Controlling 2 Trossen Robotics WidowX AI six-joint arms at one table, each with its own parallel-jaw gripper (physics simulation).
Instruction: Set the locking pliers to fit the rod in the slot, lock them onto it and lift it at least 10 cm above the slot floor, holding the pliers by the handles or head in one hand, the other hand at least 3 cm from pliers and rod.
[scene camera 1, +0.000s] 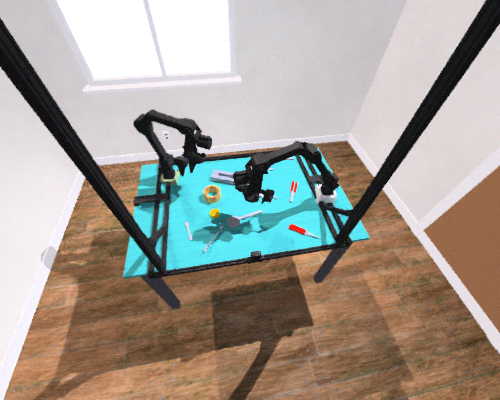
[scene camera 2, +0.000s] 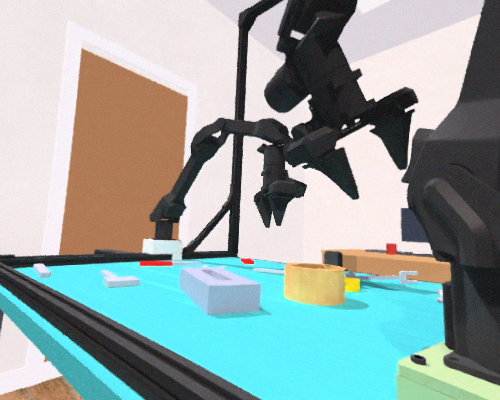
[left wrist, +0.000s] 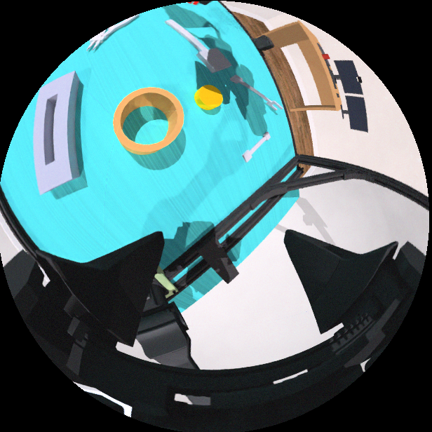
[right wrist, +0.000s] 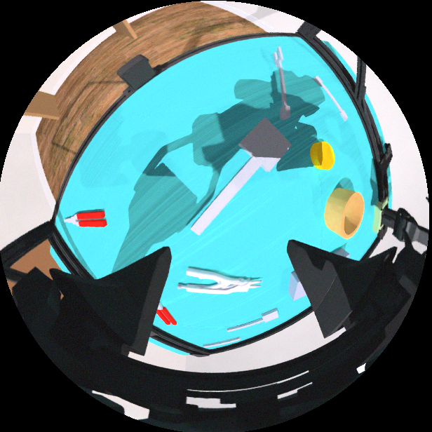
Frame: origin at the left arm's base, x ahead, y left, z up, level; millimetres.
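Seen in the pictures: left gripper, fingertip midpoint: (scene camera 1: 186, 174) (scene camera 2: 380, 183); right gripper, fingertip midpoint: (scene camera 2: 272, 226); left arm's base, link origin: (scene camera 1: 169, 175); right arm's base, link origin: (scene camera 1: 326, 190) (scene camera 2: 163, 240).
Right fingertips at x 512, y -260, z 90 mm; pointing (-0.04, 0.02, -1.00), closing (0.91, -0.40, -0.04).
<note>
Offsets run from my right fingertips to a thing's middle.
White locking pliers (left wrist: 103, 37) (right wrist: 236, 285) lie on the table, jaws toward the grey slot block, handles spread. In scene camera 1 my right arm mostly hides them. The grey slot block {dx -161, dy +260, dz -100 mm} (scene camera 1: 220, 176) (scene camera 2: 234, 299) (left wrist: 71, 135) (right wrist: 296, 286) stands by the table's far edge in scene camera 1. Its long slot looks dark; I cannot make out the rod. My right gripper (scene camera 1: 261, 200) (scene camera 2: 273, 225) (right wrist: 231, 249) is open and empty, above the table near the pliers. My left gripper (scene camera 1: 187, 172) (scene camera 2: 380, 183) (left wrist: 226, 237) is open and empty, high and away from the pliers and block.
An orange ring {dx -235, dy +117, dz -92 mm} (scene camera 1: 205, 195) (scene camera 2: 312, 286) stands between the block and a yellow cylinder {dx -209, dy -7, dz -108 mm} (scene camera 1: 214, 213) (left wrist: 208, 97). A grey flat-headed tool {dx -40, dy -30, dz -111 mm} (scene camera 1: 250, 215) (right wrist: 225, 197), a small wrench {dx -334, dy -116, dz -114 mm} (scene camera 1: 188, 231) and two red-handled tools {dx +266, dy -116, dz -112 mm} (scene camera 1: 298, 229) {dx +242, dy +161, dz -112 mm} (scene camera 1: 294, 187) lie around. Dark frame rails line the table edges.
</note>
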